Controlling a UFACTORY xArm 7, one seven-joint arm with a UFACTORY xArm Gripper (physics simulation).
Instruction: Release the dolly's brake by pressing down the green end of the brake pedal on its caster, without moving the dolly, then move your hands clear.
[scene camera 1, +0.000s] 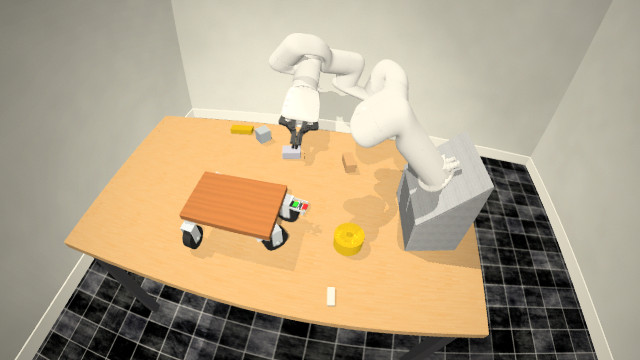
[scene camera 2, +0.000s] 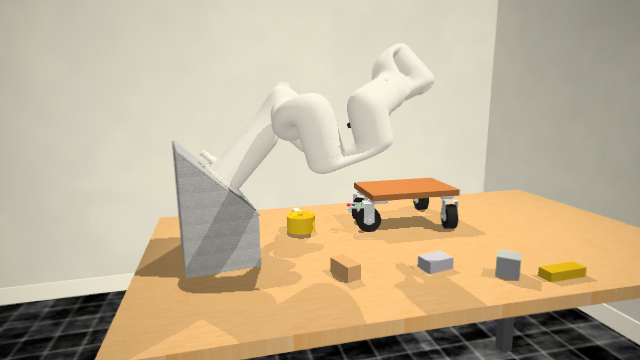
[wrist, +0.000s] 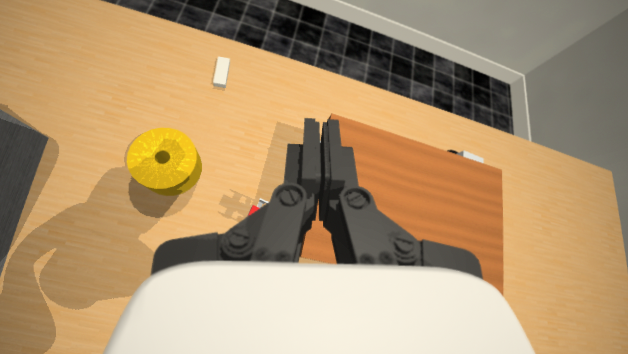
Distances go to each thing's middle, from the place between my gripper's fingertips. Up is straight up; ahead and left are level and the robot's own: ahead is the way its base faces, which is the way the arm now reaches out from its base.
The dolly (scene camera 1: 249, 207) lies 27 cm below my hand, 15 cm ahead of it and 6 cm to the left of it. The rest, counted from my hand: yellow cylinder (scene camera 1: 348, 237) 30 cm below, 18 cm behind, 2 cm to the left; then yellow bar (scene camera 2: 569, 270) 43 cm ahead, 41 cm to the right, 31 cm below.
